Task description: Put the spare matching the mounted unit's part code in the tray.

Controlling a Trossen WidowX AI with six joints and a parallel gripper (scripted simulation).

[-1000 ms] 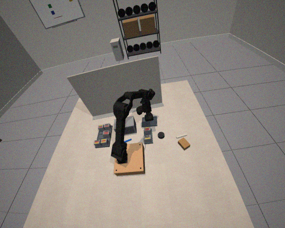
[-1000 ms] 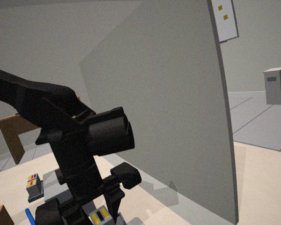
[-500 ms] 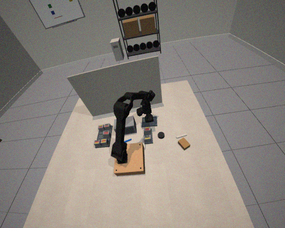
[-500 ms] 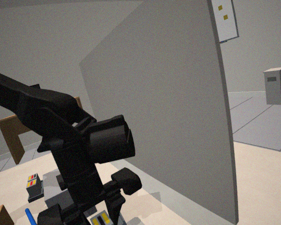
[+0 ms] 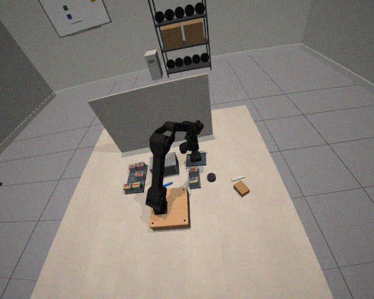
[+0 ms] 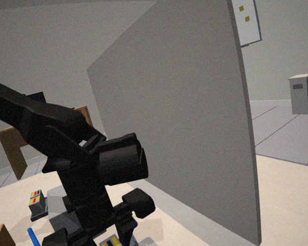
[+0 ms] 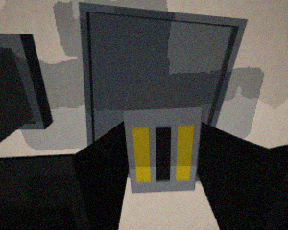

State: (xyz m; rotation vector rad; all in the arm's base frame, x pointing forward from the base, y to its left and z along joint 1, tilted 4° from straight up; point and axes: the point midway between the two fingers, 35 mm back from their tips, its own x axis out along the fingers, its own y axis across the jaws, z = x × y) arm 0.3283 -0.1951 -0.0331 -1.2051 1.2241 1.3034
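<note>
Now: the grey spare block 20 mm above my gripper tip. The rest, counted from my gripper tip: flat grey tray (20 mm below); black puck (150 mm behind, 80 mm to the right, 20 mm below); grey mounted unit (50 mm behind, 210 mm to the left, 30 mm above).
</note>
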